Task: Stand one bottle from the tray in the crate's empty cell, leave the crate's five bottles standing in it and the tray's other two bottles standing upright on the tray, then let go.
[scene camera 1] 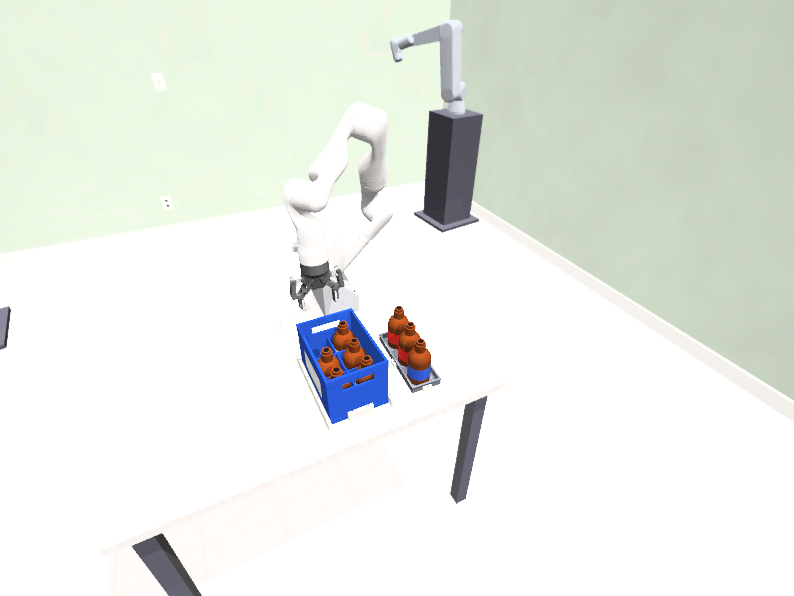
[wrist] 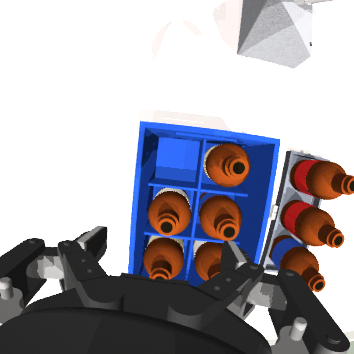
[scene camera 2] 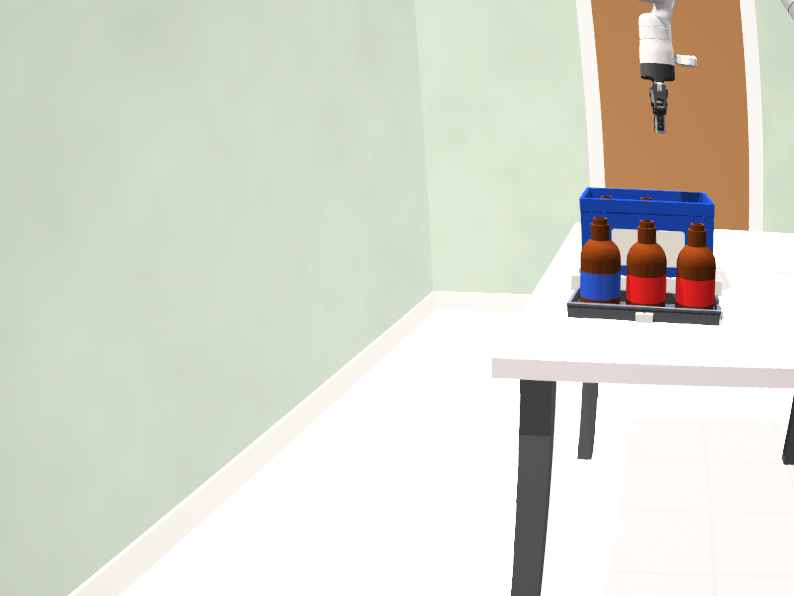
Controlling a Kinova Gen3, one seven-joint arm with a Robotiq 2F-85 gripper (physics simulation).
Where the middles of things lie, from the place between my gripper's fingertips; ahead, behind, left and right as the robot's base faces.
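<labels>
Red-labelled brown bottle (scene camera 2: 696,266): 22 cm below my hand, 29 cm to the left of it, 2 cm behind it.
</labels>
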